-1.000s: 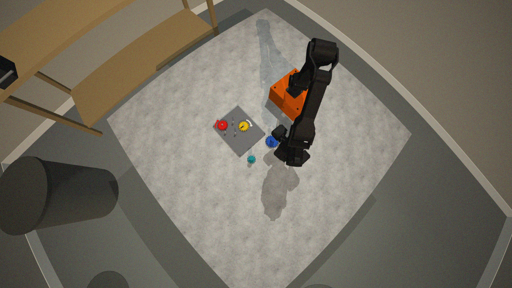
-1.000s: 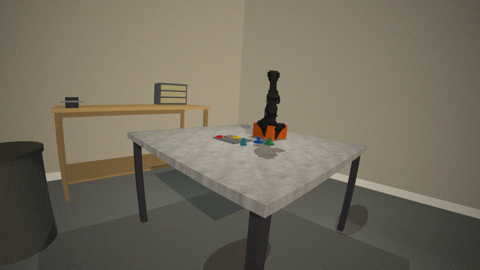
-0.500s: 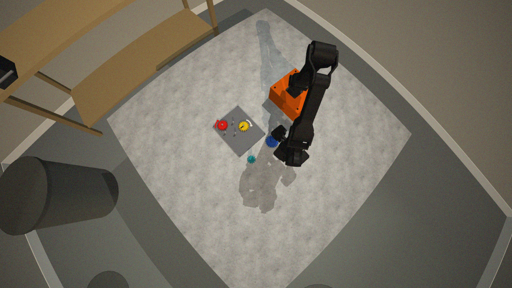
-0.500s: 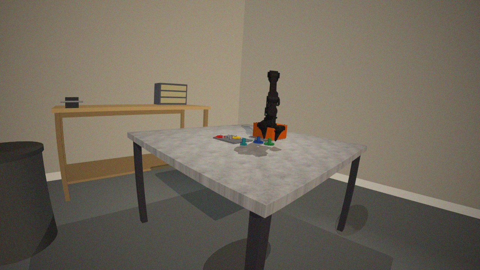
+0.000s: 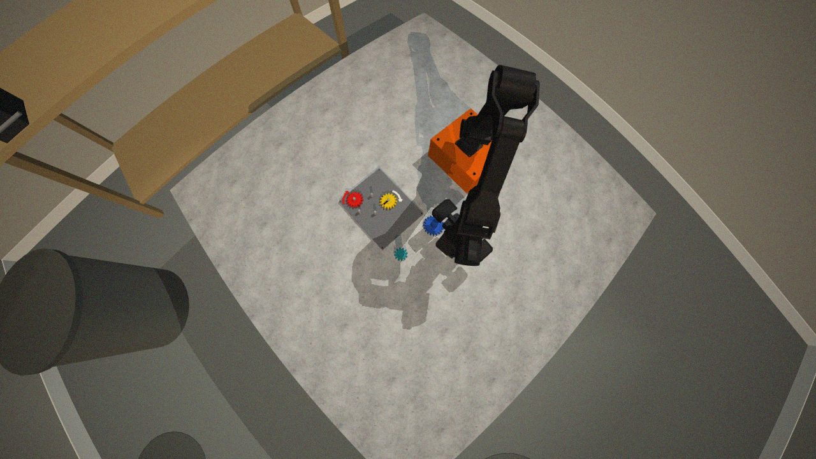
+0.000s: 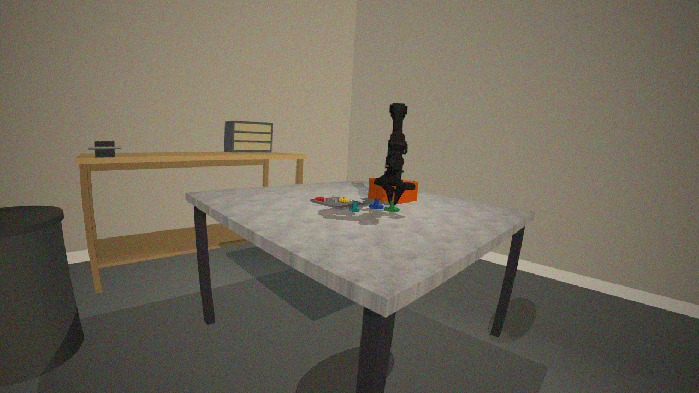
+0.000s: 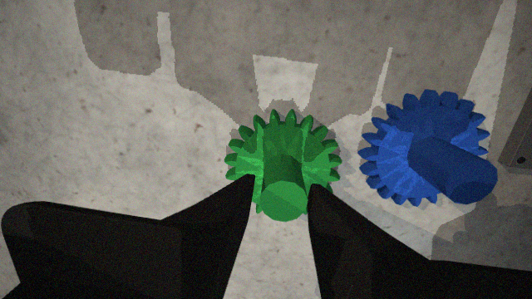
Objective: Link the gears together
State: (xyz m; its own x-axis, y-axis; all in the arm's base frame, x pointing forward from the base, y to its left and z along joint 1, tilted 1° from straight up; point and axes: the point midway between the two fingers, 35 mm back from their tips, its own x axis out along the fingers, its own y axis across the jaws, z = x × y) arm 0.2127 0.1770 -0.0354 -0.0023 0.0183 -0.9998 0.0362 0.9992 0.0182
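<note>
Now: gripper tip 30 cm to the left of the red gear, 15 cm short of it and 1 cm above it. The rest, counted from my gripper tip: teal gear: 15 cm ahead, 8 cm to the right, 1 cm below; green gear: 1 cm below; blue gear: 7 cm to the right, 2 cm ahead, 1 cm below.
</note>
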